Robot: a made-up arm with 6 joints.
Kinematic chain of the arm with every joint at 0, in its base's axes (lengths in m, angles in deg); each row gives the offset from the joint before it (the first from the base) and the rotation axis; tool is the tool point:
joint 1: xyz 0 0 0.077 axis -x
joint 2: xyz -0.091 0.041 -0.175 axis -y
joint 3: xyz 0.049 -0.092 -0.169 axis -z
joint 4: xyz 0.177 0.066 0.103 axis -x
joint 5: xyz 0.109 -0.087 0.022 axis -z
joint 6: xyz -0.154 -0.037 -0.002 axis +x
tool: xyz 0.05 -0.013 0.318
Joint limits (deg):
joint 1: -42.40..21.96
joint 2: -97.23..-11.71
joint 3: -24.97..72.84
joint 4: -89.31..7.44
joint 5: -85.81..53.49
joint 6: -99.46..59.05
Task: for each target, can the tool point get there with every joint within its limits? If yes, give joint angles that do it. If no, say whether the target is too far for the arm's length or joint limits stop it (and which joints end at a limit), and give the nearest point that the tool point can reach.
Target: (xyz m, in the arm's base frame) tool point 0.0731 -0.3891 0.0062
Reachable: yes | joints -13.89 -24.84 55.49 -4.44 -52.83 6.66
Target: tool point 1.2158 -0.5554 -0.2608
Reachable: no: too far | nearest point 0.5394 -0.3351 -0.1946 | short by 0.714 m
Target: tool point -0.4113 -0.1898 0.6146
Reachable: no: joint limits stop it (at a limit: joint 1, joint 2, joint 3, joint 6) | nearest point -0.3081 -0.3015 0.2740 | short by 0.373 m
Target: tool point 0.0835 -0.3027 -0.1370
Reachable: yes | joints 3.03 -84.45 38.14 -29.62 -33.44 -20.23
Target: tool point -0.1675 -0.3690 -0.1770
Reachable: yes | joints -18.01 -34.25 58.18 -51.29 -49.78 -2.06
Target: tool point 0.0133 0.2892 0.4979
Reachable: no: joint limits stop it (at a limit: joint 1, joint 2, joint 3, joint 4) | nearest point 0.1188 0.2454 0.2062 | short by 0.313 m
